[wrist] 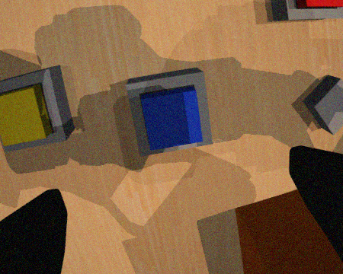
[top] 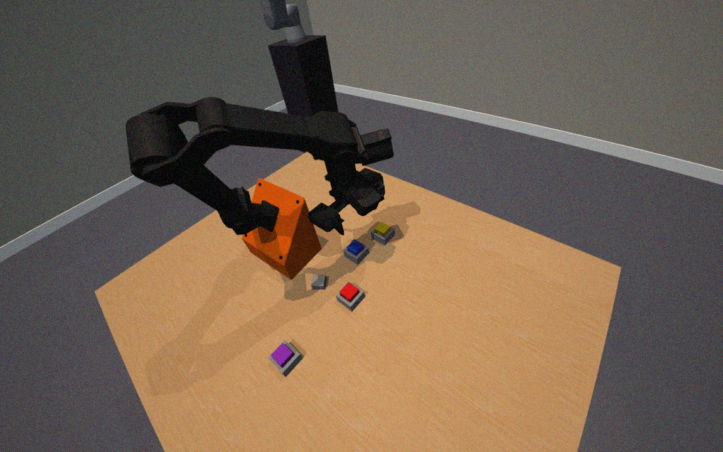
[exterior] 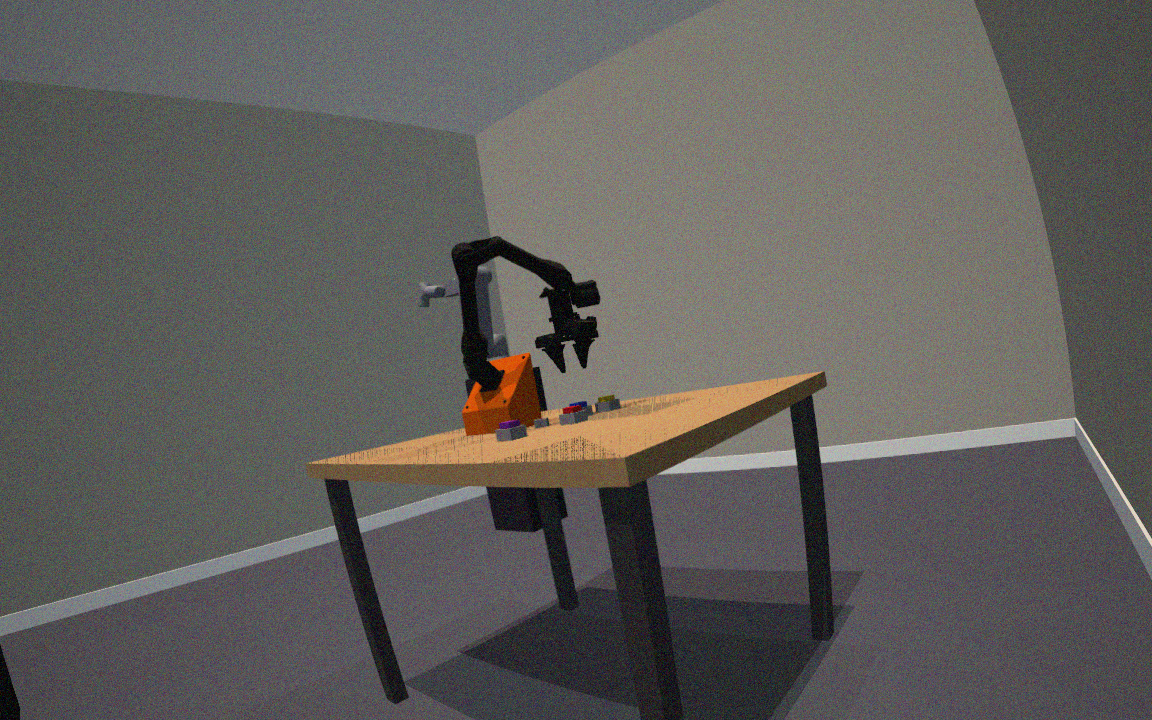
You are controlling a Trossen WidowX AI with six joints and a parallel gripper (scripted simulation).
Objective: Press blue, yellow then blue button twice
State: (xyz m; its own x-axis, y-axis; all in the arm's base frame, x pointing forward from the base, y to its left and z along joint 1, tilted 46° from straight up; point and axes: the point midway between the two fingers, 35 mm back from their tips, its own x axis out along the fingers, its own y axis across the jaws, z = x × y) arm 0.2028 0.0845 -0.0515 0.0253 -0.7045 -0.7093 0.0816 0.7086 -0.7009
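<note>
Right now my gripper tip is 9 cm above the blue button. The rest, counted from my gripper tip: yellow button 2 cm ahead, 9 cm to the left, 9 cm below; then small grey block 3 cm behind, 13 cm to the right, 11 cm below; then red button 6 cm ahead, 12 cm to the right, 9 cm below.
</note>
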